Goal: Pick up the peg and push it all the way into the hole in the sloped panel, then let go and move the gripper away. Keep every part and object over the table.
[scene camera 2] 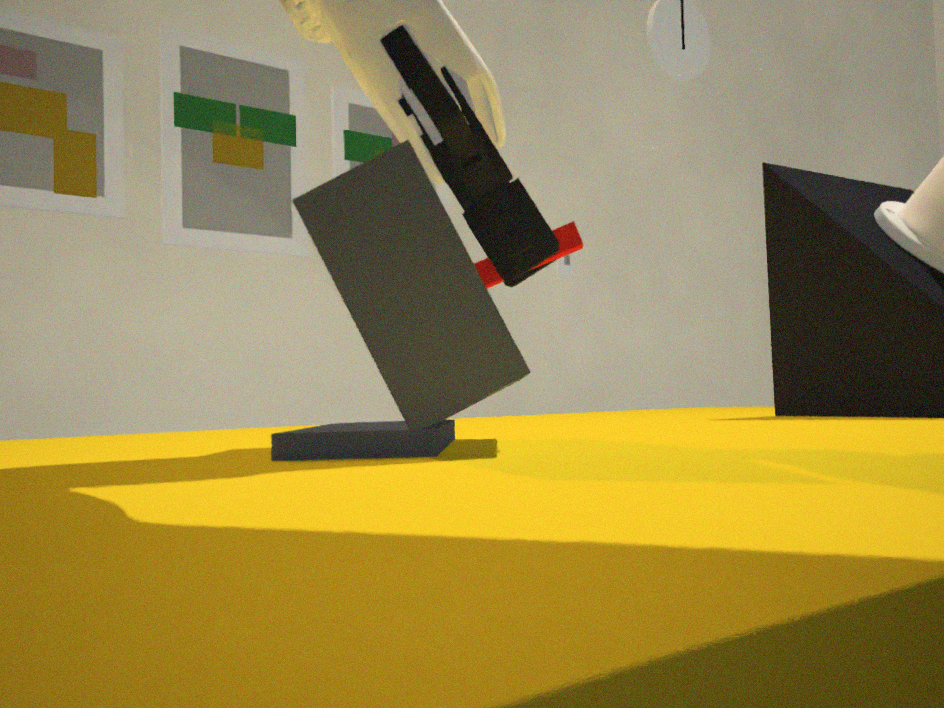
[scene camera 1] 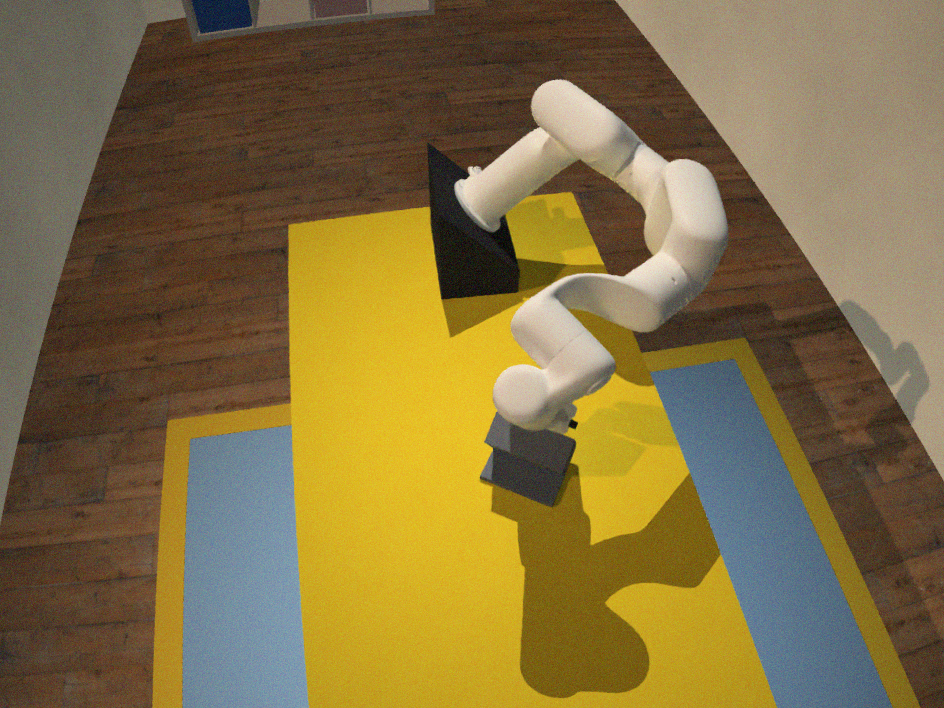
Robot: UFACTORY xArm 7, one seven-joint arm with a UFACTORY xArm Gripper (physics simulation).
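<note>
The sloped panel is a thick dark grey block, tilted on a flat dark base. The red peg meets the panel's right-hand face, roughly square to it, with its left end out of sight at that face. A good length of peg stands out from the face. My gripper is shut on the peg partway along, with red showing on both sides of the black fingers. The fingers are close to the face. The hole is hidden, and in scene camera 1 the wrist covers the peg.
The arm's black wedge-shaped mount stands at the table's far end in scene camera 1. The yellow table top extends around the panel. Blue panels lie along both sides.
</note>
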